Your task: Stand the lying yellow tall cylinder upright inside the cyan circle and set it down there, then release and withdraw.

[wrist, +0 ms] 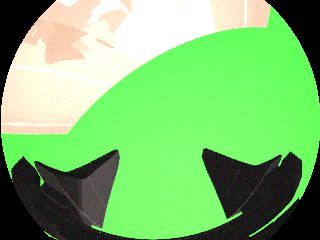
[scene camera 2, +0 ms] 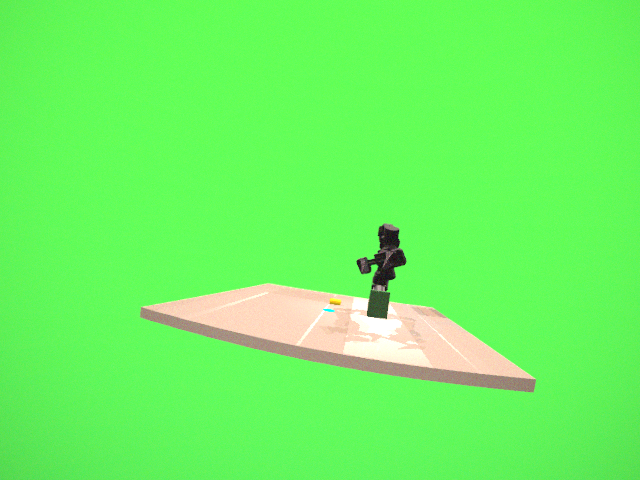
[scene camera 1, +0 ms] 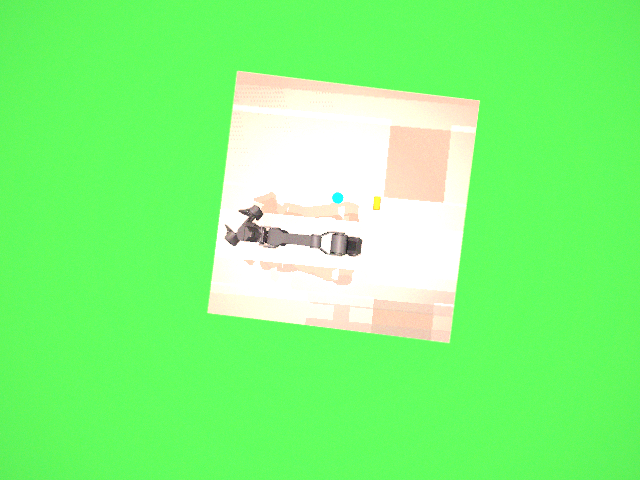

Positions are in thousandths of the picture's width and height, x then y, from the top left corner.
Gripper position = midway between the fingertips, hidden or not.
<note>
My gripper (scene camera 2: 582, 566) is open, with nothing in its grasp.
My gripper is seen too in the wrist view (wrist: 508, 644).
</note>
